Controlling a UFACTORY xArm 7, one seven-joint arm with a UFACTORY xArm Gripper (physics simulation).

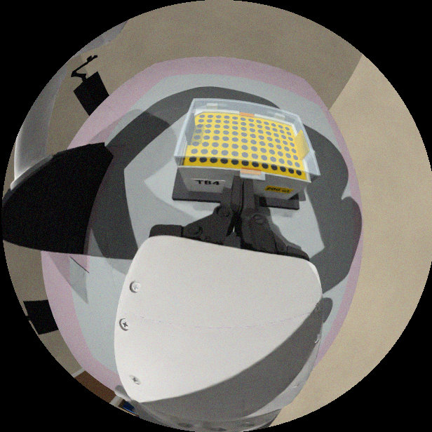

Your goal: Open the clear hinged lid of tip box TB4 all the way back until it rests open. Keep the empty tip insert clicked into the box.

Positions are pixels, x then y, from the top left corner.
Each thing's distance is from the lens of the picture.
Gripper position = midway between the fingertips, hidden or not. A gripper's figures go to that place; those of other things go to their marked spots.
my gripper (238, 190): 14 cm
clear lid (254, 138): 12 cm
